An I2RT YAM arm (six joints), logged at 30 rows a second.
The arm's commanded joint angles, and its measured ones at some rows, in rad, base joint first. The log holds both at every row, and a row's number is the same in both.
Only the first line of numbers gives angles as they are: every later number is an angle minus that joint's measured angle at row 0.
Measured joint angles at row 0:
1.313, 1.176, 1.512, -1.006, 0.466, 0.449
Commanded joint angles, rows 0 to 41:
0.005, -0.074, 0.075, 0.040, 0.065, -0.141
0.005, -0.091, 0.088, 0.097, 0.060, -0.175
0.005, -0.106, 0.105, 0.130, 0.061, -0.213
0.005, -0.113, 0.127, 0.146, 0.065, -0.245
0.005, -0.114, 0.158, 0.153, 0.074, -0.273
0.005, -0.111, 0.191, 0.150, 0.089, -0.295
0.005, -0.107, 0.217, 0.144, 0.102, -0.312
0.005, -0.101, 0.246, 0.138, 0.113, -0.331
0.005, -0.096, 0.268, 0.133, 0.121, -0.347
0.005, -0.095, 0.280, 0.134, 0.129, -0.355
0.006, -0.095, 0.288, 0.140, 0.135, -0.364
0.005, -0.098, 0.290, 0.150, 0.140, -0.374
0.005, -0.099, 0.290, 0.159, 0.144, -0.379
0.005, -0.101, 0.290, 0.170, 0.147, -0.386
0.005, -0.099, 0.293, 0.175, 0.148, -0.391
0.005, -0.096, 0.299, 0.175, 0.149, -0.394
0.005, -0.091, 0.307, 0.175, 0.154, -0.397
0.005, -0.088, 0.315, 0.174, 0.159, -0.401
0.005, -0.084, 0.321, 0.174, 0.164, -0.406
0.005, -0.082, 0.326, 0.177, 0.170, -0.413
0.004, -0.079, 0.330, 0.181, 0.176, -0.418
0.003, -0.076, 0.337, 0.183, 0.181, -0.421
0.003, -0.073, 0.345, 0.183, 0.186, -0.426
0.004, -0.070, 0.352, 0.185, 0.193, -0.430
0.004, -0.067, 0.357, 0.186, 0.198, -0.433
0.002, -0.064, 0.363, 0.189, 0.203, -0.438
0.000, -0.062, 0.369, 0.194, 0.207, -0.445
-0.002, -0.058, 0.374, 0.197, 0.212, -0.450
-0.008, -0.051, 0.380, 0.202, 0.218, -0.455
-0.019, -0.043, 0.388, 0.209, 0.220, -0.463
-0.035, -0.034, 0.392, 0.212, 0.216, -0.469
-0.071, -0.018, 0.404, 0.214, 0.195, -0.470
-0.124, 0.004, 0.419, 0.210, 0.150, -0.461
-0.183, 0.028, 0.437, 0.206, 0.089, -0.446
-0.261, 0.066, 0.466, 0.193, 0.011, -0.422
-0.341, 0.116, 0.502, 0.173, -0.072, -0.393
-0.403, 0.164, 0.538, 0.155, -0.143, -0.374
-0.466, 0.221, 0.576, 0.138, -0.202, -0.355
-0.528, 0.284, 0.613, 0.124, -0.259, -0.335
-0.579, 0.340, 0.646, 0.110, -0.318, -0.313
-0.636, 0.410, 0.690, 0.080, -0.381, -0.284
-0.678, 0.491, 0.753, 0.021, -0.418, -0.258
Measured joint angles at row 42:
-0.579, 0.340, 0.684, 0.136, -0.200, -0.342
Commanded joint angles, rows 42 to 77:
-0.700, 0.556, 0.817, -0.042, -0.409, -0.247
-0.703, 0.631, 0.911, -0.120, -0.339, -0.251
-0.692, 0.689, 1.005, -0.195, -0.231, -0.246
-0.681, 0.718, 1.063, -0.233, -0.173, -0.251
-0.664, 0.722, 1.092, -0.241, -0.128, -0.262
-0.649, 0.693, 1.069, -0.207, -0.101, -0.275
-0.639, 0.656, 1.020, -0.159, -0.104, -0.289
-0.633, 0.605, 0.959, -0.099, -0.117, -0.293
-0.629, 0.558, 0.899, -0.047, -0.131, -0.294
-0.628, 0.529, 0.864, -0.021, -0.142, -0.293
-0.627, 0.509, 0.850, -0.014, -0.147, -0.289
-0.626, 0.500, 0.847, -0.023, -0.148, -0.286
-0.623, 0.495, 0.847, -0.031, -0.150, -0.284
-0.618, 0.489, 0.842, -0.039, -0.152, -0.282
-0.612, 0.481, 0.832, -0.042, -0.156, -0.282
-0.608, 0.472, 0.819, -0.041, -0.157, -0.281
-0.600, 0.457, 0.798, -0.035, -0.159, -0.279
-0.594, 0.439, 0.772, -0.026, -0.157, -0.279
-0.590, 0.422, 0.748, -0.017, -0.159, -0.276
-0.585, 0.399, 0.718, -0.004, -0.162, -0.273
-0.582, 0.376, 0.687, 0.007, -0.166, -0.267
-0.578, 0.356, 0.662, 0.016, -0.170, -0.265
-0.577, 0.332, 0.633, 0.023, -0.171, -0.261
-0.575, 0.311, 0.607, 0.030, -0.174, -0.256
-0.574, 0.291, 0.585, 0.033, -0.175, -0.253
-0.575, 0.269, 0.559, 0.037, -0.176, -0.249
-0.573, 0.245, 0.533, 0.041, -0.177, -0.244
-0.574, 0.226, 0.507, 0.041, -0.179, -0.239
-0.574, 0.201, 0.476, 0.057, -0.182, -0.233
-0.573, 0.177, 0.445, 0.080, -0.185, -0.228
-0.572, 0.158, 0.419, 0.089, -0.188, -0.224
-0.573, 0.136, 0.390, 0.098, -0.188, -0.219
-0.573, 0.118, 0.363, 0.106, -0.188, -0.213
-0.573, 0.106, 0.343, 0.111, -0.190, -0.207
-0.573, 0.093, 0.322, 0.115, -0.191, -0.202
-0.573, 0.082, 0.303, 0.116, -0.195, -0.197
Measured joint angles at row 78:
-0.578, 0.118, 0.351, 0.059, -0.180, -0.229
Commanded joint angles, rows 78 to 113:
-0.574, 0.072, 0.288, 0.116, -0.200, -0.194
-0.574, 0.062, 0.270, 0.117, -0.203, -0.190
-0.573, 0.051, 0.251, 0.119, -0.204, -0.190
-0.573, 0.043, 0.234, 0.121, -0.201, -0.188
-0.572, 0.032, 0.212, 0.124, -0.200, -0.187
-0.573, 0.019, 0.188, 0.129, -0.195, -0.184
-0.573, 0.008, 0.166, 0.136, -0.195, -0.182
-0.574, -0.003, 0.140, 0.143, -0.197, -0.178
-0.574, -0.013, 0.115, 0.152, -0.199, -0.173
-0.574, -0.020, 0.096, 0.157, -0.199, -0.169
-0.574, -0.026, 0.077, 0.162, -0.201, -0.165
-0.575, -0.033, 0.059, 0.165, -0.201, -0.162
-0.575, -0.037, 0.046, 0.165, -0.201, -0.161
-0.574, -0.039, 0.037, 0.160, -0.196, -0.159
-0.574, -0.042, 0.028, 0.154, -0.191, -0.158
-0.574, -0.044, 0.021, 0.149, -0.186, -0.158
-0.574, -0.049, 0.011, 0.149, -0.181, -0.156
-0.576, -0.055, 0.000, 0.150, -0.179, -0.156
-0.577, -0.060, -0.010, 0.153, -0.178, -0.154
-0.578, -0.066, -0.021, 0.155, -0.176, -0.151
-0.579, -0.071, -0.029, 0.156, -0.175, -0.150
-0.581, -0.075, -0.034, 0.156, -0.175, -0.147
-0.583, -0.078, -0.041, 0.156, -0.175, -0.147
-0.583, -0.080, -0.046, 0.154, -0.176, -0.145
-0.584, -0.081, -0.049, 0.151, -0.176, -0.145
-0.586, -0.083, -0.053, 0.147, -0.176, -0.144
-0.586, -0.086, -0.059, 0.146, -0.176, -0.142
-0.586, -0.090, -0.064, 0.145, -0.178, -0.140
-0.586, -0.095, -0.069, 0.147, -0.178, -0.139
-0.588, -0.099, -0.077, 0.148, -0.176, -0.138
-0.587, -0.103, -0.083, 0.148, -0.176, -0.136
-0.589, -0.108, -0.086, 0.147, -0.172, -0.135
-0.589, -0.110, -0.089, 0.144, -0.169, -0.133
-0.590, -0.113, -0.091, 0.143, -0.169, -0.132
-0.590, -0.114, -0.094, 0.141, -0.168, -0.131
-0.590, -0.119, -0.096, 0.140, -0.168, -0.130
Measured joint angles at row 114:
-0.585, -0.096, -0.079, 0.132, -0.185, -0.147
